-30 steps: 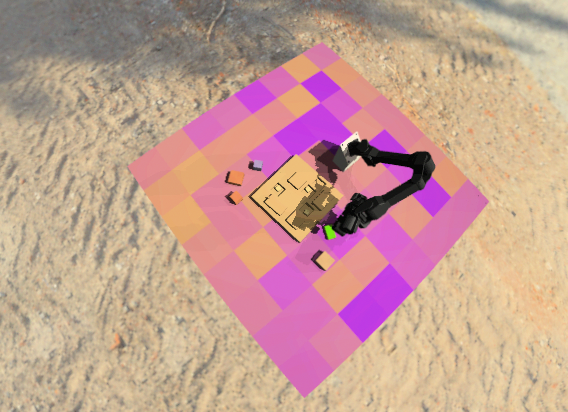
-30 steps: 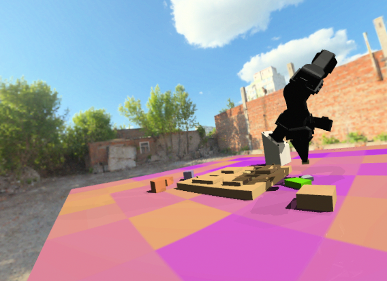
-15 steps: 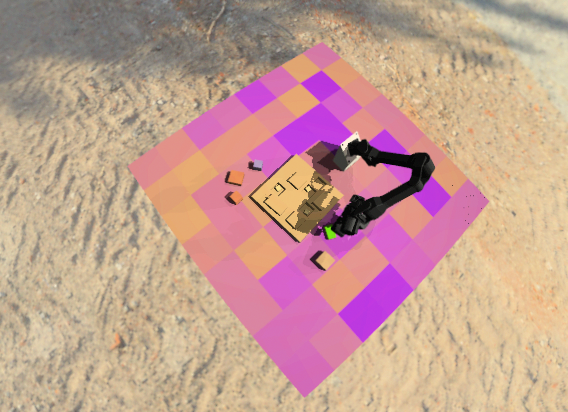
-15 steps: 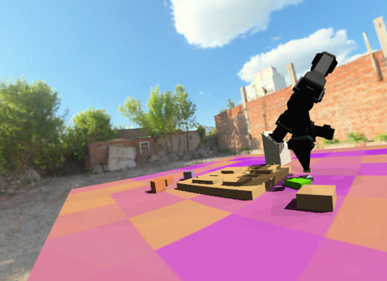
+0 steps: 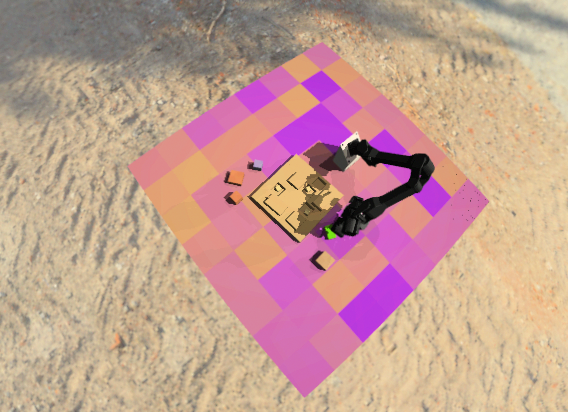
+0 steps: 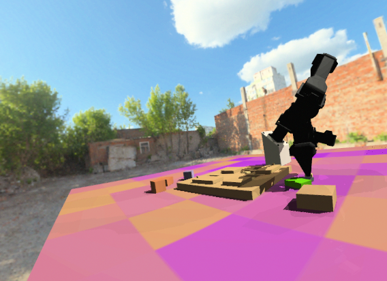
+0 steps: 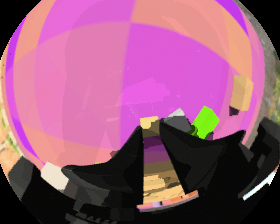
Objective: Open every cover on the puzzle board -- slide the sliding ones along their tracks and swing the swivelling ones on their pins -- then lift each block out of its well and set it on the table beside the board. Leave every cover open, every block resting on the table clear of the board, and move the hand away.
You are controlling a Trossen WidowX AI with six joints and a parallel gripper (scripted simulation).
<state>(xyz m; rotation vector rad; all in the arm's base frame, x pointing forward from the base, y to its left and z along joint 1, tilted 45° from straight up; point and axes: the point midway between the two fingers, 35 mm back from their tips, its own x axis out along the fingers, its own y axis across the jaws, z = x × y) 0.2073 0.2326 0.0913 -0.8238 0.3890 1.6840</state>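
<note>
Right now my gripper tip is 10 cm short of the tan puzzle board, 19 cm to the left of it and 1 cm below it. Also, from my gripper tip: green block 8 cm ahead; then greyish-purple block 17 cm ahead, 43 cm to the right, 1 cm above; then tan block 18 cm ahead, 9 cm to the left, 1 cm above.
</note>
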